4 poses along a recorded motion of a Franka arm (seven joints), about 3 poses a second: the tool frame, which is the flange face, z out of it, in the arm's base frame.
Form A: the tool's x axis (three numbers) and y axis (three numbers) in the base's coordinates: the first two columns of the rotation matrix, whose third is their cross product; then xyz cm.
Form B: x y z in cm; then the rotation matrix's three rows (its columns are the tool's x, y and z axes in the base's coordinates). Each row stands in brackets. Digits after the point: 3 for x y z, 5 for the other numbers.
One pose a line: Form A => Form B
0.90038 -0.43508 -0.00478 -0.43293 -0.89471 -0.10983 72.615 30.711 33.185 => [72.615 30.711 33.185], [[0.90038 -0.43293 0.04351], [-0.43508 -0.89471 0.10096], [-0.00478 -0.10983 -0.99394]]
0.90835 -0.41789 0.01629 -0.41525 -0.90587 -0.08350 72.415 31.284 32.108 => [72.415 31.284 32.108], [[0.90835 -0.41525 0.04965], [-0.41789 -0.90587 0.06908], [0.01629 -0.08350 -0.99638]]
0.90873 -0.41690 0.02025 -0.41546 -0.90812 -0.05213 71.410 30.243 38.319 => [71.410 30.243 38.319], [[0.90873 -0.41546 0.04012], [-0.41690 -0.90812 0.03896], [0.02025 -0.05213 -0.99844]]
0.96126 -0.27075 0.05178 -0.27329 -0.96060 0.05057 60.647 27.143 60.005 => [60.647 27.143 60.005], [[0.96126 -0.27329 0.03605], [-0.27075 -0.96060 -0.06276], [0.05178 0.05057 -0.99738]]
